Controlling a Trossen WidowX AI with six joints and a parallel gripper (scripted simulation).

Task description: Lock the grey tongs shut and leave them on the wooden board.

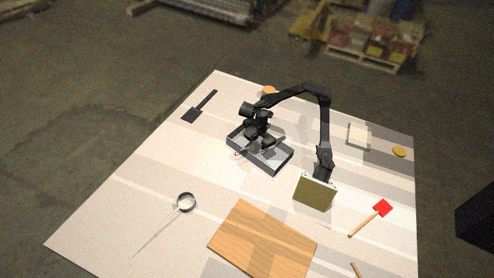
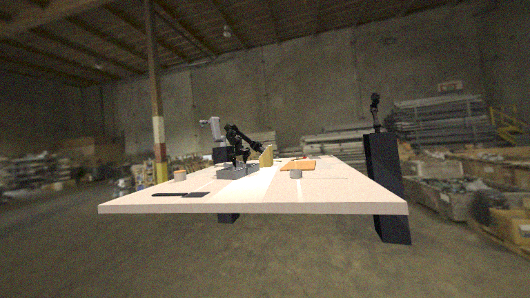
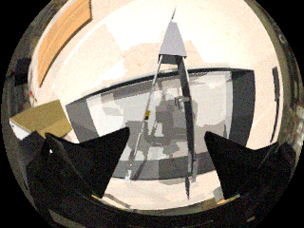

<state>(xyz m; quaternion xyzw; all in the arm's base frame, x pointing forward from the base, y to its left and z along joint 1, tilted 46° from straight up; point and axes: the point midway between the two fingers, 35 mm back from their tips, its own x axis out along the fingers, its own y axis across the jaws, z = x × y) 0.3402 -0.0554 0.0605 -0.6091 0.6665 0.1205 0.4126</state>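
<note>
Now: gripper tip 10 mm past the grey roasting tin, 20 mm to the left of it and 30 mm above it. The rest, counted from my gripper tip: cork-topped jar 130 mm ahead, 420 mm to the right, 30 mm below; then black spatula 430 mm ahead, 120 mm to the right, 60 mm below; then wooden board 240 mm behind, 400 mm to the left, 60 mm below.
</note>
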